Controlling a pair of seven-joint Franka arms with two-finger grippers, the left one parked.
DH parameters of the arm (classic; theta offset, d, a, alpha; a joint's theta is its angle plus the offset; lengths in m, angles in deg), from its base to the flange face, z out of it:
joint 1: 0 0.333 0 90
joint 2: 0 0 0 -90
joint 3: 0 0.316 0.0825 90
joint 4: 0 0 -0.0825 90
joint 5: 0 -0.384 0 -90
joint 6: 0 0 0.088 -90
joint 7: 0 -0.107 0 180
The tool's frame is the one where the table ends.
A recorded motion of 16 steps. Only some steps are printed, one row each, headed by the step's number.
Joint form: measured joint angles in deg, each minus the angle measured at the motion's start. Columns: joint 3, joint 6, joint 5, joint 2, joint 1, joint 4, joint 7.
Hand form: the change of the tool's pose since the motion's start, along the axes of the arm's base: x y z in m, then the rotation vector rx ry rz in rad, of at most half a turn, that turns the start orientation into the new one. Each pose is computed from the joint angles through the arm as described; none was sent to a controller.
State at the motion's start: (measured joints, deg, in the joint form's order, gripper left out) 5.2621 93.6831 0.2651 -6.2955 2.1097 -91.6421 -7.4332
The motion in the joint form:
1: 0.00 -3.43 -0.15 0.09 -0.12 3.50 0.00
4: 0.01 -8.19 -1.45 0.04 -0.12 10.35 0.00
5: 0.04 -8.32 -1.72 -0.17 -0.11 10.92 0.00
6: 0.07 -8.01 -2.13 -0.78 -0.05 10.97 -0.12
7: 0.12 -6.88 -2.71 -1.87 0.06 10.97 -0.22
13: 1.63 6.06 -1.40 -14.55 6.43 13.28 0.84
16: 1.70 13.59 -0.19 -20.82 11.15 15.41 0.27
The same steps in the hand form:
1: -0.0026 -0.0015 0.0249 0.0028 -0.0025 -0.0026
4: -0.0076 0.0000 0.0734 0.0299 -0.0349 -0.0023
5: -0.0068 0.0009 0.0758 0.0355 -0.0382 -0.0015
6: -0.0033 0.0028 0.0705 0.0430 -0.0328 -0.0022
7: 0.0040 0.0059 0.0611 0.0549 -0.0319 -0.0020
13: 0.0655 0.0951 -0.0394 0.0727 -0.0733 0.1413
16: 0.0835 0.1552 -0.0843 0.0810 -0.1304 0.2112

